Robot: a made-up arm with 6 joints.
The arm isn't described. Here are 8 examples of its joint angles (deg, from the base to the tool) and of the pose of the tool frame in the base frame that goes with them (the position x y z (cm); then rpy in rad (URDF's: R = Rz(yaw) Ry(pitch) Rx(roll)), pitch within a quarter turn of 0, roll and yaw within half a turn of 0).
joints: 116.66 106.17 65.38 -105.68 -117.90 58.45
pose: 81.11 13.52 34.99 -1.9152 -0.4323 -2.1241
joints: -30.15 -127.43 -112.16 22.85 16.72 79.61
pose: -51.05 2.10 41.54 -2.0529 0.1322 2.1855
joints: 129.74 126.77 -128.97 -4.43 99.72 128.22
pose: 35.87 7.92 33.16 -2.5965 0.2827 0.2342
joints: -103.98 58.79 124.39 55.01 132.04 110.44
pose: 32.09 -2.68 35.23 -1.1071 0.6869 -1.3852
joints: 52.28 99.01 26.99 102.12 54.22 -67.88
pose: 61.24 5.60 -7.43 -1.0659 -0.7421 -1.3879
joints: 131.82 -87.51 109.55 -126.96 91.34 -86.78
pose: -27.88 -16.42 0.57 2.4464 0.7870 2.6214
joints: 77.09 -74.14 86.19 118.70 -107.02 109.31
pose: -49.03 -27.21 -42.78 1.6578 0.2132 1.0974
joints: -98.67 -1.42 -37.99 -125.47 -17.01 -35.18
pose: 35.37 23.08 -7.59 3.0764 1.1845 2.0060
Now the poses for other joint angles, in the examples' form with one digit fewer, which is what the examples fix.
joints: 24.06 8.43 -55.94 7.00 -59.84 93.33
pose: 60.0 -7.6 50.5 -2.119 -0.359 -1.313
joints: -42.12 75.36 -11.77 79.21 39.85 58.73
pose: 106.3 19.1 -39.0 0.691 -0.875 1.541
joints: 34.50 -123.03 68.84 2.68 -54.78 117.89
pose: 33.1 27.8 -49.7 0.592 0.578 2.228
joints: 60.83 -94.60 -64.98 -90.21 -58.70 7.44
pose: -9.1 -20.9 42.1 -0.390 1.054 2.700
